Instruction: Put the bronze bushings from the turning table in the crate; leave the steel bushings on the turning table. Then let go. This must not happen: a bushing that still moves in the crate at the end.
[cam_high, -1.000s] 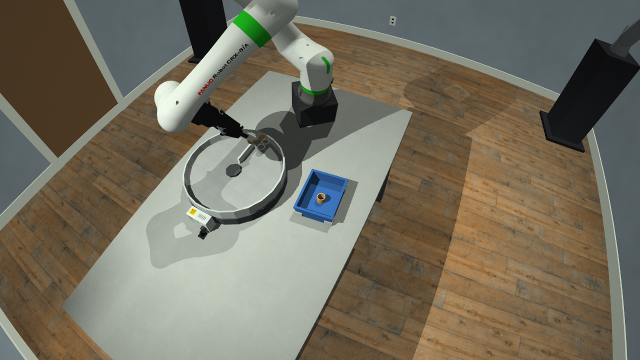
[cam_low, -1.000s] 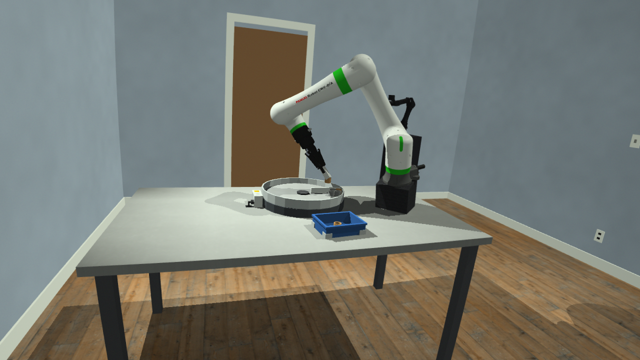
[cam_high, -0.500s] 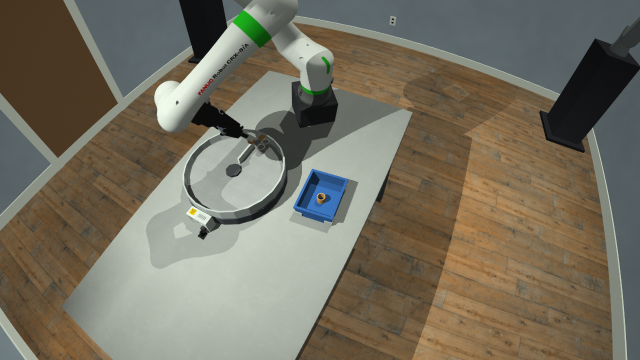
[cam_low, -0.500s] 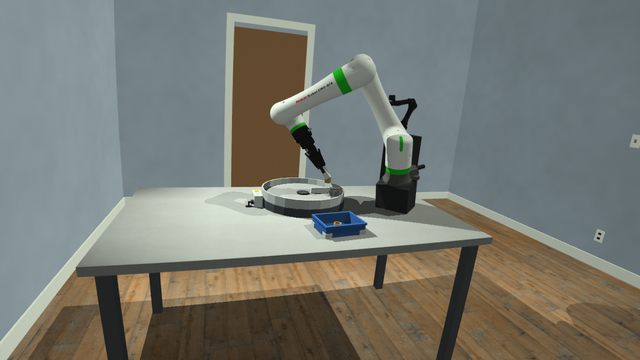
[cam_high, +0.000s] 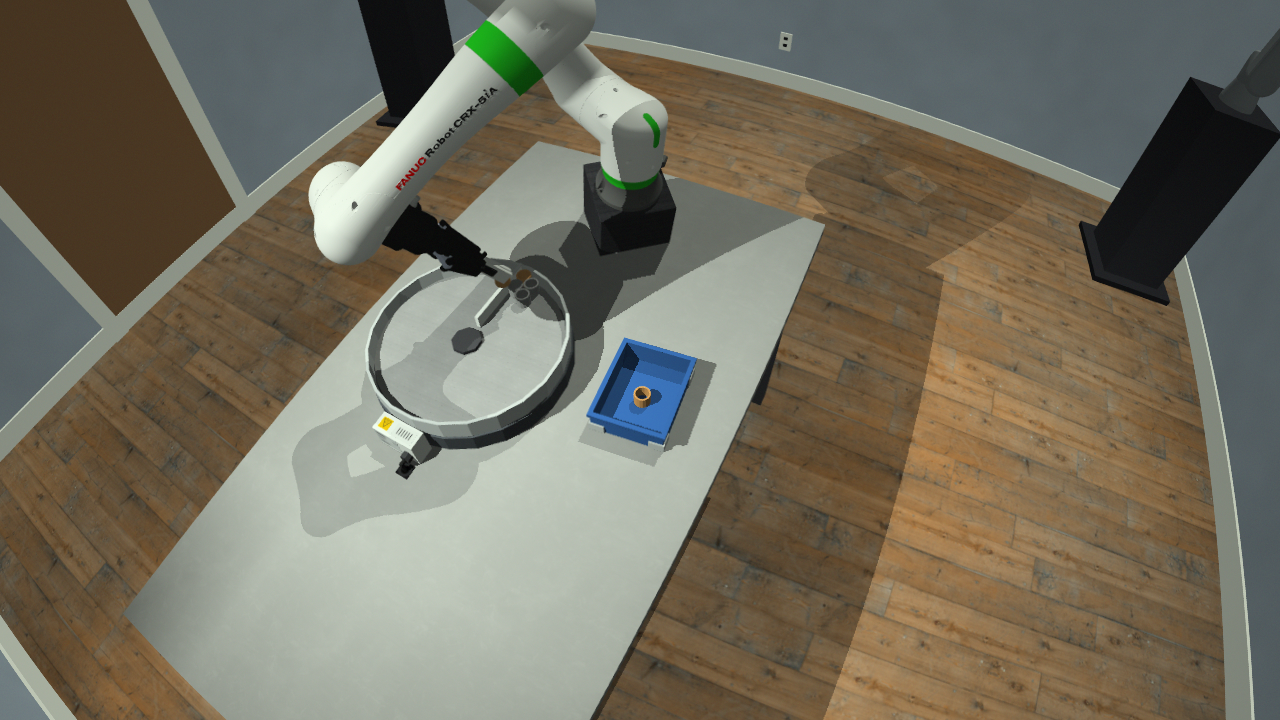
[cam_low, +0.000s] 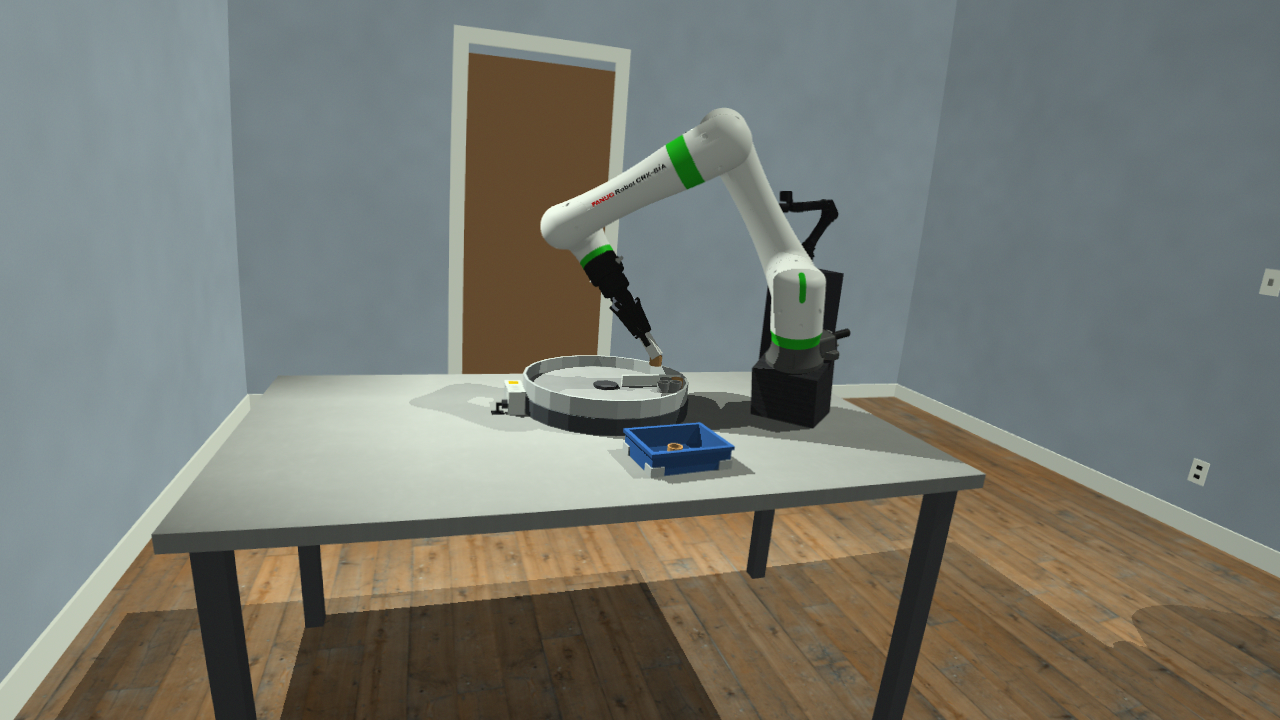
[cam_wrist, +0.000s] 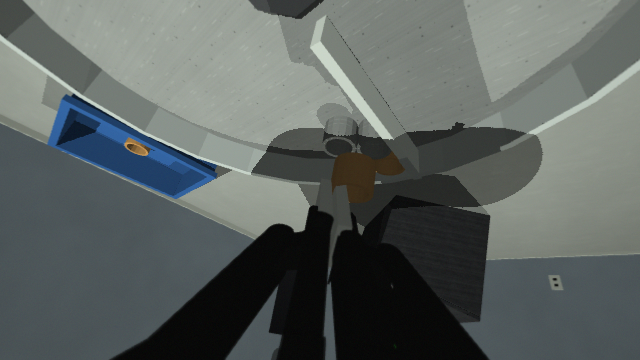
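Right now the blue crate is 8 cm ahead of my hand, 33 cm to the left of it and 14 cm below it. Round my hand: round turning table 10 cm ahead, 3 cm to the right, 11 cm below.
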